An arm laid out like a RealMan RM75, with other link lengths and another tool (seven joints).
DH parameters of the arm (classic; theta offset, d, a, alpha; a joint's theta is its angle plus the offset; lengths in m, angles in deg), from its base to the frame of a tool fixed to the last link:
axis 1: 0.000 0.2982 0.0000 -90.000
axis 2: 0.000 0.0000 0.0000 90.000
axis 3: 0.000 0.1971 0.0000 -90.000
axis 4: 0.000 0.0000 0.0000 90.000
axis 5: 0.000 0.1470 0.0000 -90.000
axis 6: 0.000 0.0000 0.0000 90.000
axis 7: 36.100 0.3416 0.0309 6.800
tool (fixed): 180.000 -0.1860 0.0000 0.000
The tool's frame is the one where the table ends.
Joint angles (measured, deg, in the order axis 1, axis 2, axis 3, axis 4, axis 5, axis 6, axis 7), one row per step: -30.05 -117.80 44.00 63.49 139.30 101.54 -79.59; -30.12 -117.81 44.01 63.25 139.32 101.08 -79.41; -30.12 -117.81 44.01 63.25 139.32 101.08 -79.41; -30.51 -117.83 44.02 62.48 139.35 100.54 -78.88; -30.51 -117.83 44.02 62.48 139.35 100.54 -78.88; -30.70 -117.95 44.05 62.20 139.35 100.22 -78.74; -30.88 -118.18 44.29 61.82 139.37 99.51 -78.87; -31.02 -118.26 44.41 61.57 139.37 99.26 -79.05; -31.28 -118.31 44.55 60.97 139.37 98.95 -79.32; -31.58 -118.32 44.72 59.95 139.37 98.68 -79.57; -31.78 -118.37 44.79 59.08 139.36 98.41 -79.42
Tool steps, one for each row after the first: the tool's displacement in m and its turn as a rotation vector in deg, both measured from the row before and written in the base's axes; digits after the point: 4 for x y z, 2 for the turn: -0.0004 0.0010 -0.0005 0.25 0.08 -0.10; 0.0000 0.0000 0.0000 0.00 0.00 0.00; 0.0003 0.0012 -0.0015 -0.04 -0.08 -0.44; 0.0000 0.0000 0.0000 0.00 0.00 0.00; 0.0006 0.0007 -0.0011 0.03 -0.09 -0.17; 0.0006 0.0012 -0.0022 0.13 -0.04 0.07; 0.0006 0.0005 -0.0010 -0.05 -0.08 0.13; 0.0007 0.0005 -0.0015 -0.21 -0.19 0.31; 0.0006 -0.0002 -0.0020 -0.53 -0.33 0.50; 0.0002 -0.0004 -0.0018 -0.40 -0.28 0.16
